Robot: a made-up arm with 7 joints.
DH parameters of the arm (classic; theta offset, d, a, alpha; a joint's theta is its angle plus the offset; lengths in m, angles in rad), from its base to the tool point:
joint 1: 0 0.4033 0 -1.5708
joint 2: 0 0 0 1.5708
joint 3: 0 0.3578 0.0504 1.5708
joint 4: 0 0 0.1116 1.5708
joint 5: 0 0.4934 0 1.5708
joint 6: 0 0 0.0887 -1.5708
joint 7: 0 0.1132 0 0
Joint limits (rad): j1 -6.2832..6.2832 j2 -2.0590..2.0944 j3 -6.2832..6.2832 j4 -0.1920..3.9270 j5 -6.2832..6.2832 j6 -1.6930..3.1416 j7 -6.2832..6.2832
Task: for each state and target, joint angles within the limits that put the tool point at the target. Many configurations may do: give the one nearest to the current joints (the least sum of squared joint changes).
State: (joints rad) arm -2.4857 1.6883 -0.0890 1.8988 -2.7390 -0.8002 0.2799
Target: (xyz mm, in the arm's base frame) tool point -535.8 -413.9 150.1
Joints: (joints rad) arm -2.4967 1.1542 -0.0909 1.9516 -2.7501 -1.0075 0.2799
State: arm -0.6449 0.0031 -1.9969 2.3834 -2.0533 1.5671 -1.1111
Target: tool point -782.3 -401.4 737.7
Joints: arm -0.0065 -0.8029 -2.0527 2.0925 -2.0624 1.3306 -1.1111
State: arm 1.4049 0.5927 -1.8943 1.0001 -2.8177 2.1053 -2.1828
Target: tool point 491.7 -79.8 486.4
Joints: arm 1.5583 0.6003 -1.6987 0.4798 -2.8300 2.1748 -2.1828
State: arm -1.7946 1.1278 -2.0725 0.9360 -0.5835 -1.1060 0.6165
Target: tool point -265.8 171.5 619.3
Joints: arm -1.8590 1.1822 -2.4137 0.2666 -0.5811 -1.3516 0.6165
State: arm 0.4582 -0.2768 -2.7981 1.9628 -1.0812 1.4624 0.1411
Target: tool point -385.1 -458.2 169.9
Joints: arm 0.5998 -0.6916 -2.7262 1.1993 -0.9368 1.5834 0.1411
